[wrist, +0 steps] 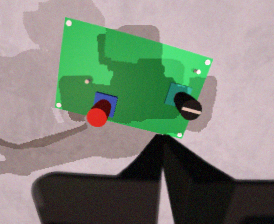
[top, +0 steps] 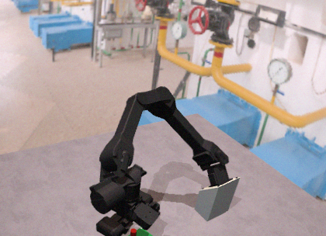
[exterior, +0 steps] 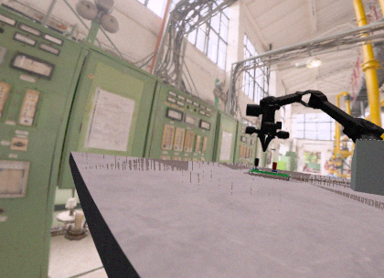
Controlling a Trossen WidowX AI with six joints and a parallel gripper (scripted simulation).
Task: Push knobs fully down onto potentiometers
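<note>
The black knob is 2 cm ahead of my gripper tip, 2 cm to the left of it and 5 cm below it. From my gripper tip the other things lie so: red knob (5 cm behind, 2 cm to the right, 6 cm below).
</note>
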